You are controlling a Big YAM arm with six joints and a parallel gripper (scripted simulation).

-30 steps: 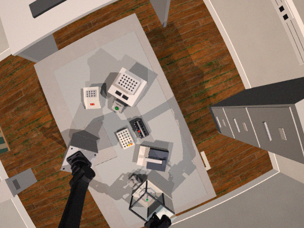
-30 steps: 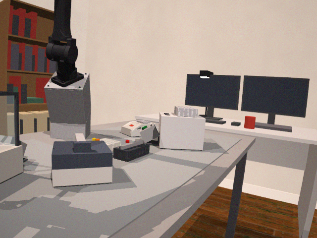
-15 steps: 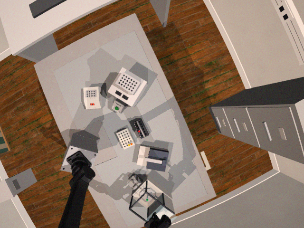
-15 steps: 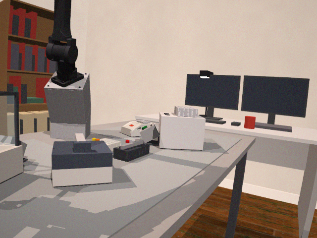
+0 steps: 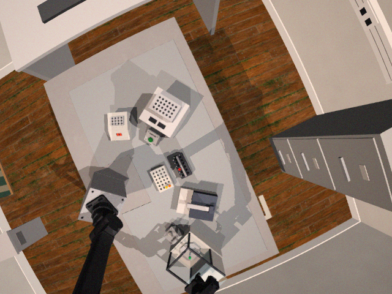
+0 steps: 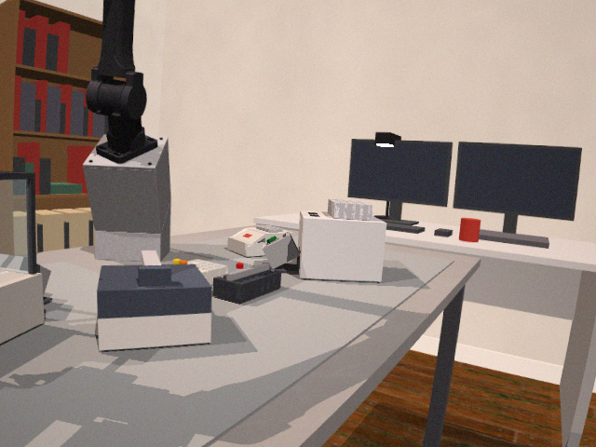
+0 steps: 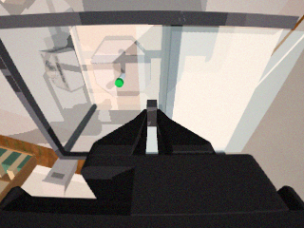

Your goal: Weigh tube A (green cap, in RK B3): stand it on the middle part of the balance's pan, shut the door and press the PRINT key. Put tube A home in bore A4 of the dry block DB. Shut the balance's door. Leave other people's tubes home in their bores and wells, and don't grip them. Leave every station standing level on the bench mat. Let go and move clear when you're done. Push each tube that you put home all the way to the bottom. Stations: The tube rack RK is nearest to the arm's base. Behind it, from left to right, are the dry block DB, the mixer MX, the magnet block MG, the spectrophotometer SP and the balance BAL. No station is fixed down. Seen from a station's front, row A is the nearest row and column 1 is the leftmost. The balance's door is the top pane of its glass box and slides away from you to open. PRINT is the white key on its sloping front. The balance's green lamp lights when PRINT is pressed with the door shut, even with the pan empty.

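My hand is 190 mm to the right of the white print key, 150 mm above it and 60 mm past it. Round my hand: spectrophotometer 260 mm to the left, 160 mm below, 160 mm ahead; then tinted glass pane 30 mm to the right, 10 mm below, 10 mm ahead; then pale pan 140 mm below, 50 mm to the left, 10 mm behind.
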